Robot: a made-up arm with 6 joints. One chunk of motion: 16 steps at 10 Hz.
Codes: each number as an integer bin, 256 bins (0 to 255) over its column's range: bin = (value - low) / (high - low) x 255, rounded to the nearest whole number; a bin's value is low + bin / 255 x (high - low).
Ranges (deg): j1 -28..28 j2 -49..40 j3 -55..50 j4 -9..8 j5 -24..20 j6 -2..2
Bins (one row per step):
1: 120 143 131 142 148 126
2: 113 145 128 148 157 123
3: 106 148 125 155 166 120
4: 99 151 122 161 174 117
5: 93 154 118 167 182 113
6: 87 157 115 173 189 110
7: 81 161 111 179 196 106
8: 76 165 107 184 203 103
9: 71 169 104 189 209 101
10: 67 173 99 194 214 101
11: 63 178 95 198 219 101
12: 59 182 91 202 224 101
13: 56 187 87 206 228 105
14: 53 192 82 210 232 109
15: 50 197 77 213 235 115
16: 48 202 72 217 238 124
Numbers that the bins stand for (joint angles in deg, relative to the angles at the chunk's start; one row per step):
1: -1.65 0.91 -1.06 0.47 1.54 -0.02
2: -3.18 1.61 -2.29 0.87 3.09 -0.07
3: -4.72 2.65 -3.53 1.33 4.64 -0.12
4: -6.26 3.70 -4.76 1.73 6.02 -0.16
5: -7.58 4.75 -6.41 2.13 7.40 -0.23
6: -8.89 5.80 -7.65 2.53 8.61 -0.27
7: -10.21 7.19 -9.29 2.93 9.82 -0.34
8: -11.31 8.59 -10.94 3.27 11.03 -0.38
9: -12.41 9.98 -12.18 3.60 12.06 -0.42
10: -13.29 11.38 -14.24 3.93 12.93 -0.42
11: -14.16 13.13 -15.88 4.20 13.79 -0.42
12: -15.04 14.52 -17.53 4.47 14.65 -0.42
13: -15.70 16.27 -19.18 4.73 15.34 -0.35
14: -16.36 18.01 -21.24 5.00 16.03 -0.29
15: -17.02 19.76 -23.29 5.20 16.55 -0.20
16: -17.46 21.50 -25.35 5.47 17.07 -0.05

